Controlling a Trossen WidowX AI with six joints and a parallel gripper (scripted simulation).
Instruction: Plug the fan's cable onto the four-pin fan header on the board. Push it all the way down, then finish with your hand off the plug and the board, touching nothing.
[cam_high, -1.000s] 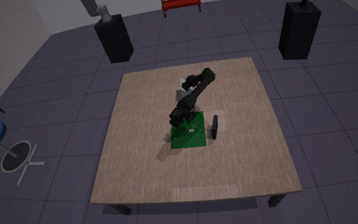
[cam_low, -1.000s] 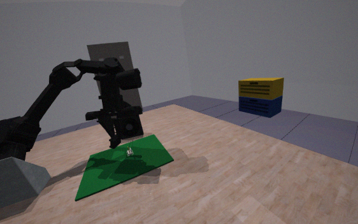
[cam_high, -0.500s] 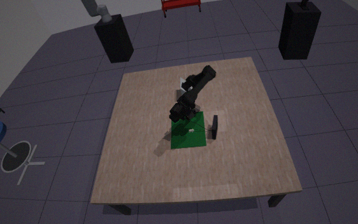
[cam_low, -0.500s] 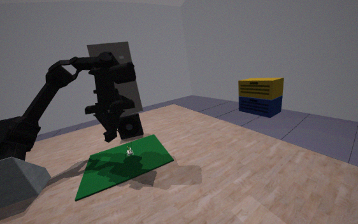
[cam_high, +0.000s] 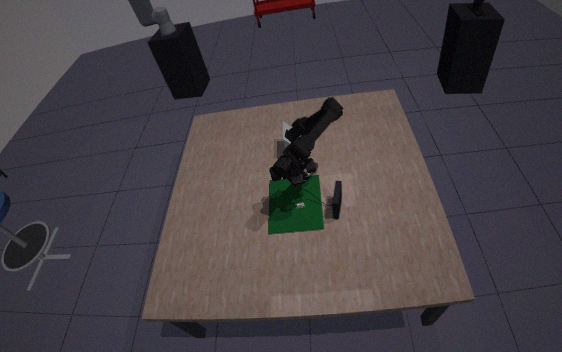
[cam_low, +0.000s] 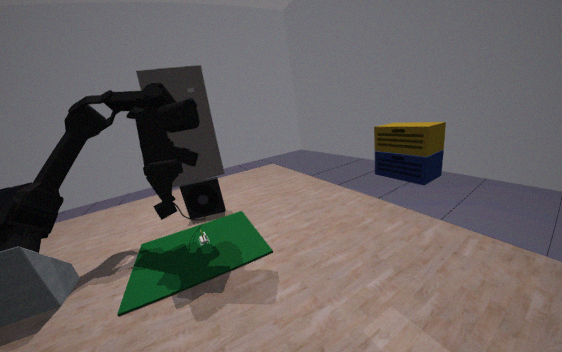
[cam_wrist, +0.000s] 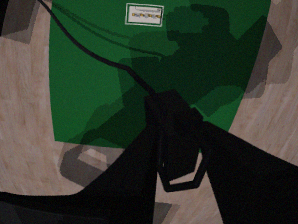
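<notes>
My gripper tip is 30 mm short of the green board, 10 mm to the left of it and 140 mm above it. Also, from my gripper tip: black fan: 50 mm ahead, 180 mm to the left, 70 mm below; then black plug: 10 mm behind.
</notes>
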